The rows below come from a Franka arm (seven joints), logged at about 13 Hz.
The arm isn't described. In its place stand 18 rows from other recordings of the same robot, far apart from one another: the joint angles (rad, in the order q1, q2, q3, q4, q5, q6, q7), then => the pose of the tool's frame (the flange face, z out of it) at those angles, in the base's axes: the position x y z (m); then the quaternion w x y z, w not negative.
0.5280 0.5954 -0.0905 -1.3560 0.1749 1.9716 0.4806 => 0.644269, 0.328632, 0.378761, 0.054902, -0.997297, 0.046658, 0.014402
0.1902 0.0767 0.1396 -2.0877 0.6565 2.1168 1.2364 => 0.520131, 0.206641, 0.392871, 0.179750, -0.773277, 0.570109, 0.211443
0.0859 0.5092 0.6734 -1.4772 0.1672 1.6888 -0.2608 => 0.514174, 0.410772, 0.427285, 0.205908, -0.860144, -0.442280, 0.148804
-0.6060 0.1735 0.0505 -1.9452 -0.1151 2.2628 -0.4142 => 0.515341, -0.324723, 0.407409, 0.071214, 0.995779, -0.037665, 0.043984
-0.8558 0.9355 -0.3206 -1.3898 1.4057 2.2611 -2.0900 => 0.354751, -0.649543, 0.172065, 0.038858, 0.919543, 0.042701, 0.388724
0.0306 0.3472 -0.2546 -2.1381 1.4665 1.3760 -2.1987 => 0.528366, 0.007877, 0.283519, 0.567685, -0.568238, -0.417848, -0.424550
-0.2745 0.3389 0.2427 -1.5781 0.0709 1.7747 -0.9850 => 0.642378, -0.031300, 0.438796, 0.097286, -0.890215, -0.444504, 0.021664
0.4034 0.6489 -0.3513 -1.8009 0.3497 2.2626 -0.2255 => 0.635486, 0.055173, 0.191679, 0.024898, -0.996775, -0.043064, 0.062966
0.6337 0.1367 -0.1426 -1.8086 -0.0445 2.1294 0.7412 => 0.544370, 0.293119, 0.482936, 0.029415, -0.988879, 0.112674, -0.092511
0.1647 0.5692 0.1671 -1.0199 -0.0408 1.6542 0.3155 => 0.692045, 0.195403, 0.532601, 0.034220, -0.999047, 0.005459, -0.026526
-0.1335 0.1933 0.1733 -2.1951 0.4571 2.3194 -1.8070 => 0.545695, 0.029472, 0.293885, 0.138988, -0.713364, -0.677202, -0.114855
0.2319 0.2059 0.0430 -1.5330 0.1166 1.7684 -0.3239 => 0.603203, 0.178248, 0.538974, 0.061295, -0.956807, -0.283722, -0.016305
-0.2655 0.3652 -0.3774 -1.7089 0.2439 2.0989 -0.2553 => 0.545546, -0.364942, 0.395679, 0.025191, -0.970262, 0.236949, -0.042571
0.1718 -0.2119 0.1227 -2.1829 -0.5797 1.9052 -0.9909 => 0.475330, 0.105529, 0.484180, 0.250598, 0.703348, 0.652954, -0.127095
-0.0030 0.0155 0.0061 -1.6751 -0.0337 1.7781 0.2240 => 0.575522, -0.001158, 0.584846, 0.011515, 0.993117, -0.107380, 0.045327
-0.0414 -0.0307 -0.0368 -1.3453 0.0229 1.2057 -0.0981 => 0.497847, -0.036415, 0.712593, 0.016212, -0.998361, -0.013473, 0.053207
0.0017 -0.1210 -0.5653 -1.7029 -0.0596 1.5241 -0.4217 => 0.423663, -0.294989, 0.612573, 0.020243, -0.996936, 0.068205, 0.032497
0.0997 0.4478 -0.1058 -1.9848 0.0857 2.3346 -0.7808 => 0.601206, -0.000714, 0.230671, 0.023999, -0.934721, -0.352181, 0.041096
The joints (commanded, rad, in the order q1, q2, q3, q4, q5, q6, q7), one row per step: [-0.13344, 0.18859, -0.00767, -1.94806, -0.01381, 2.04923, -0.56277]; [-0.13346, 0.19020, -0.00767, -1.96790, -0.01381, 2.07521, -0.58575]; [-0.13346, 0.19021, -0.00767, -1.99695, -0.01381, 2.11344, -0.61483]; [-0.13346, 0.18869, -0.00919, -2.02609, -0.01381, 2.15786, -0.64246]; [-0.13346, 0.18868, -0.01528, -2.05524, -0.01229, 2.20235, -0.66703]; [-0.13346, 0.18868, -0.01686, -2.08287, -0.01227, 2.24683, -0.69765]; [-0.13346, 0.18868, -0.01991, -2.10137, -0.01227, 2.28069, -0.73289]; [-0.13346, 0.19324, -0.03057, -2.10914, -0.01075, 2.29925, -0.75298]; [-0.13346, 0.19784, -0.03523, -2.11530, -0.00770, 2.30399, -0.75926]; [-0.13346, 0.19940, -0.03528, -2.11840, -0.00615, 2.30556, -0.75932]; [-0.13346, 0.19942, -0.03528, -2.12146, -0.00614, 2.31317, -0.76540]
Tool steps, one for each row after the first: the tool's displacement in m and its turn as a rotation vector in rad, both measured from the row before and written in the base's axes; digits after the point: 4 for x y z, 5 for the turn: [-0.0020, 0.0003, -0.0077, 0.00152, -0.00447, 0.02318]; [-0.0033, 0.0005, -0.0098, 0.00131, -0.00905, 0.02944]; [-0.0031, -0.0004, -0.0083, -0.00045, -0.01653, 0.02660]; [-0.0037, -0.0028, -0.0090, -0.00057, -0.01512, 0.01812]; [-0.0032, -0.0004, -0.0082, -0.00138, -0.01644, 0.02951]; [-0.0020, -0.0014, -0.0051, -0.00196, -0.01478, 0.03260]; [-0.0013, -0.0058, -0.0043, -0.00167, -0.00582, 0.00882]; [-0.0018, -0.0023, -0.0048, 0.00225, 0.00577, -0.00032]; [-0.0008, 0.0001, -0.0021, 0.00158, 0.00286, -0.00104]; [-0.0001, 0.0000, -0.0006, -0.00065, -0.00441, 0.00614]
